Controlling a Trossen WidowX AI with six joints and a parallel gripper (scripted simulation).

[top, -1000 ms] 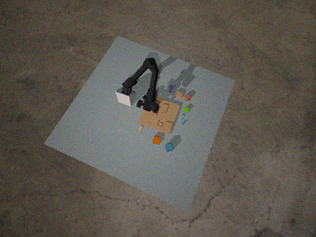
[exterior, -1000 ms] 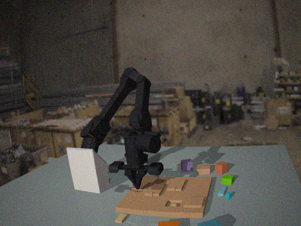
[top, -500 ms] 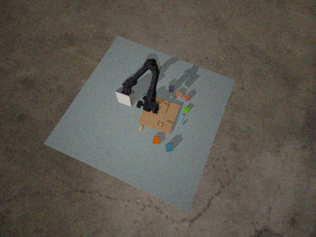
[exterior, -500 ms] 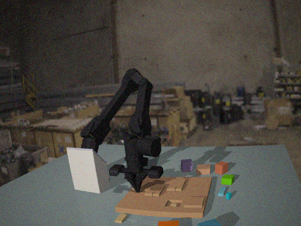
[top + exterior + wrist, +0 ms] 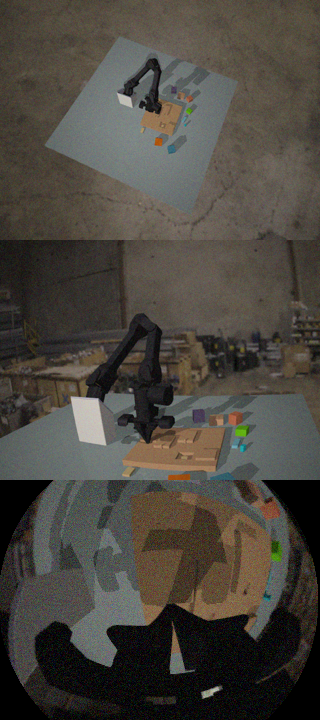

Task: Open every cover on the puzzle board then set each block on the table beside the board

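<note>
Now: gripper tip 110 mm short of the tan puzzle board and 10 mm to the left of it. From my gripper tip the other things lie so: orange block: 220 mm to the right, 180 mm ahead, 10 mm below; then small tan bar: 180 mm to the right, 20 mm below, 10 mm ahead; then light blue bar: 300 mm ahead, 70 mm to the left, 20 mm below.
</note>
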